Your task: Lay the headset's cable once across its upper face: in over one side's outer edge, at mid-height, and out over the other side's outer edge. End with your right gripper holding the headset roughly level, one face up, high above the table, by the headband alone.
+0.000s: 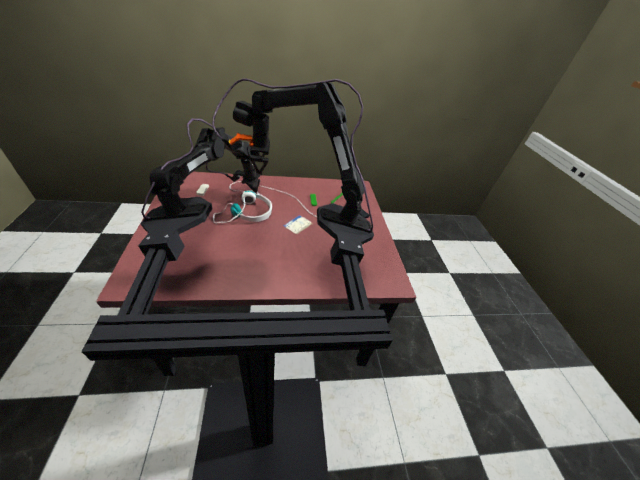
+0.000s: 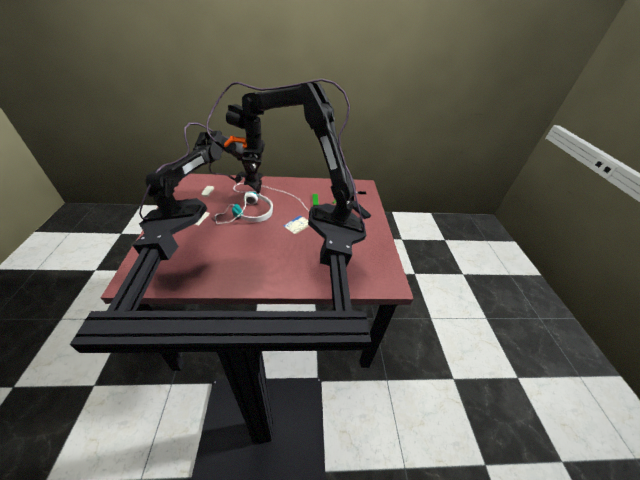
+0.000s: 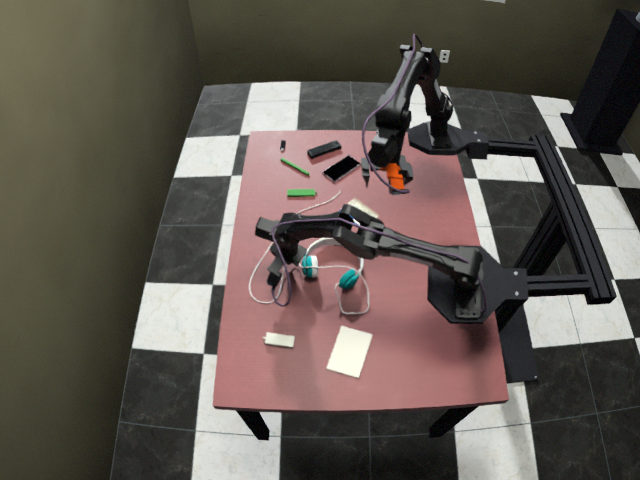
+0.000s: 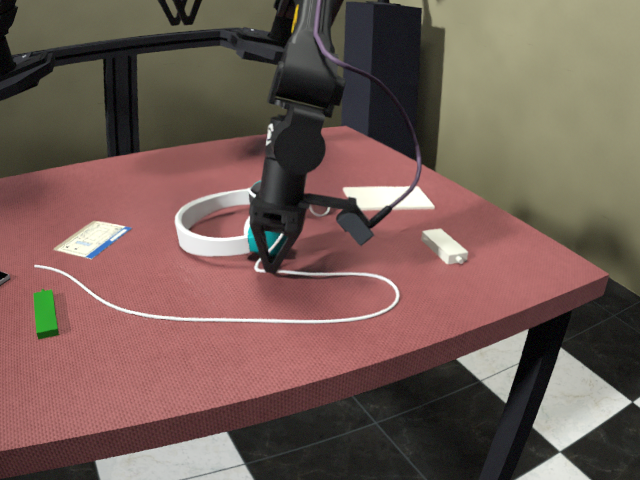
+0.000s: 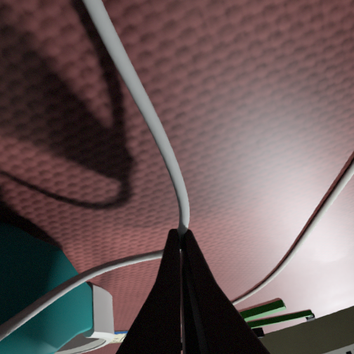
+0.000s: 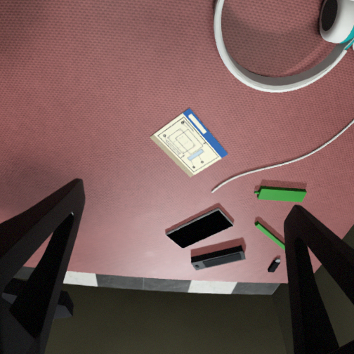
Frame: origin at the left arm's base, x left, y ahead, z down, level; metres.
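Seen in the pictures: left gripper, between the fingertips: (image 1: 255,192) (image 2: 258,193) (image 3: 288,261) (image 4: 270,272); right gripper, between the fingertips: (image 1: 259,166) (image 2: 255,168) (image 3: 383,187) (image 4: 181,25); left arm's base, origin of its link: (image 1: 176,212) (image 2: 172,213) (image 3: 467,282) (image 4: 281,44); right arm's base, origin of its link: (image 1: 346,221) (image 2: 338,221) (image 3: 438,135) (image 4: 3,77).
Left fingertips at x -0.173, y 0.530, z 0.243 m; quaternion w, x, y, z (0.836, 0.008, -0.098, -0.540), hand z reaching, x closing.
Pixels of each thing's top centre, then the offset from my left fingertips to it.
- white headset, centre of its top: (image 4: 232,194) (image 3: 334,252) (image 1: 253,200) (image 2: 253,200) dx -0.015, dy -0.151, dz -0.055 m
- printed card, centre of its top: (image 4: 92,238) (image 3: 358,213) (image 1: 298,224) (image 2: 298,224) dx -0.249, dy -0.218, dz +0.016 m
- green block, centre of its top: (image 4: 44,308) (image 3: 302,192) dx -0.320, dy +0.000, dz +0.008 m
- green stick, centre of its top: (image 3: 294,165) dx -0.459, dy +0.051, dz +0.008 m
- phone, centre of its top: (image 3: 341,167) dx -0.470, dy -0.137, dz +0.010 m
- black box, centre of its top: (image 3: 324,147) (image 2: 360,208) dx -0.569, dy -0.056, dz -0.002 m
- white block, centre of its top: (image 4: 446,242) (image 3: 278,339) (image 1: 202,188) (image 2: 207,189) dx +0.282, dy -0.011, dz +0.002 m
- white pad, centre of its top: (image 4: 388,196) (image 3: 349,351) dx +0.292, dy -0.230, dz +0.013 m
The white headset (image 1: 264,212) (image 3: 310,274) (image 4: 211,245) (image 6: 272,85) with teal ear cups lies flat on the table. Its white cable (image 3: 353,313) (image 4: 310,321) (image 5: 150,112) (image 6: 300,158) loops out beside one cup, comes back across the gap between the cups and passes over the other cup to my left gripper (image 3: 272,283) (image 4: 269,269) (image 5: 178,236). That gripper is shut on the cable beside the outer cup, close to the table. Beyond it the cable bends back in a wide curve to its free end. My right gripper (image 6: 188,201) is open and empty above the table, away from the headset.
A printed card (image 4: 93,239) (image 6: 190,142) lies beside the headband. A green block (image 3: 301,192), a green stick (image 3: 295,166), a phone (image 3: 341,168) and a black box (image 3: 324,149) lie beyond. A white block (image 3: 279,339) and white pad (image 3: 349,351) lie at the other end.
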